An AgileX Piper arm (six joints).
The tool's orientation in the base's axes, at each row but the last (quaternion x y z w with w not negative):
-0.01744, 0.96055, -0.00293, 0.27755
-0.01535, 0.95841, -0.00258, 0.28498
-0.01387, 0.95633, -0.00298, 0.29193
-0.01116, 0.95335, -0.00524, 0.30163
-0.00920, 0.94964, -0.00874, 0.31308
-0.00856, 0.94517, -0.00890, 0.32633
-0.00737, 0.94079, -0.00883, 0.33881
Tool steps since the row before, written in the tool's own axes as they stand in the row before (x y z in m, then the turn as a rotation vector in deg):
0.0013, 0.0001, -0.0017, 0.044, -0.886, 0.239
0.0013, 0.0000, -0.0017, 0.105, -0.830, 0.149
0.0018, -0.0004, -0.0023, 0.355, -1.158, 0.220
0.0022, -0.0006, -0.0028, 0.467, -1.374, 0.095
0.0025, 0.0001, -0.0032, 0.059, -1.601, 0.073
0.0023, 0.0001, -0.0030, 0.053, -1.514, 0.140
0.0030, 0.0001, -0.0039, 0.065, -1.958, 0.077
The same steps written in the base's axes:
-0.0020, 0.0000, 0.0007, 0.119, -0.886, -0.212
-0.0020, 0.0000, 0.0007, 0.017, -0.832, -0.171
-0.0028, -0.0005, 0.0009, -0.143, -1.167, -0.365
-0.0034, -0.0006, 0.0010, -0.302, -1.385, -0.323
-0.0039, 0.0001, 0.0011, 0.015, -1.603, -0.058
-0.0037, 0.0001, 0.0009, 0.060, -1.516, -0.109
-0.0048, 0.0001, 0.0011, 0.014, -1.960, -0.058

